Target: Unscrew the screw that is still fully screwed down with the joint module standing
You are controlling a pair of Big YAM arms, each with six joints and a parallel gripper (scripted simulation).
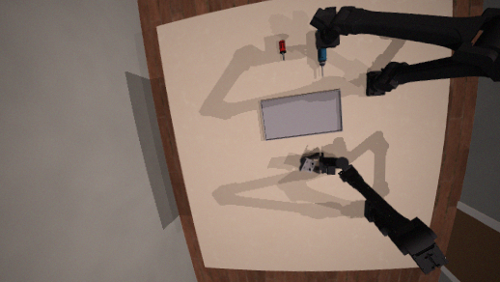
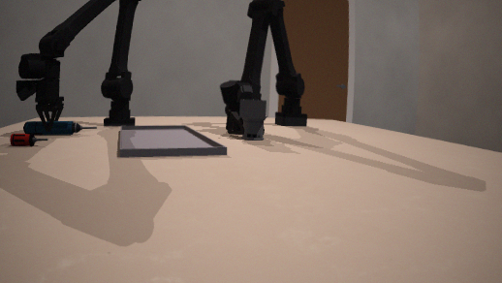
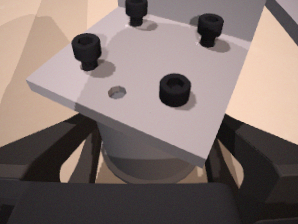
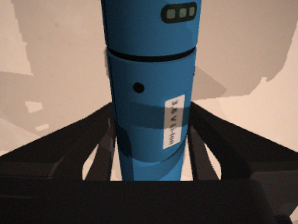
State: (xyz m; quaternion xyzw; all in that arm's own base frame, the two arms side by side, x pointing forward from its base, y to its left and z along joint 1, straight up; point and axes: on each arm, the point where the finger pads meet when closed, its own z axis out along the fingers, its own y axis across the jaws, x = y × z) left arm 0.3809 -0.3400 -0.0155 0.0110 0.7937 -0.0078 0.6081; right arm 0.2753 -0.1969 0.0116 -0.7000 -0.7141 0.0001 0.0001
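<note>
My left gripper is now 1 cm below the grey joint module. Also, from my left hand: grey bracket: 5 cm above; screwdriver bit: 47 cm to the right, 12 cm behind; shallow grey tray: 26 cm to the right, 2 cm below, 1 cm ahead.
</note>
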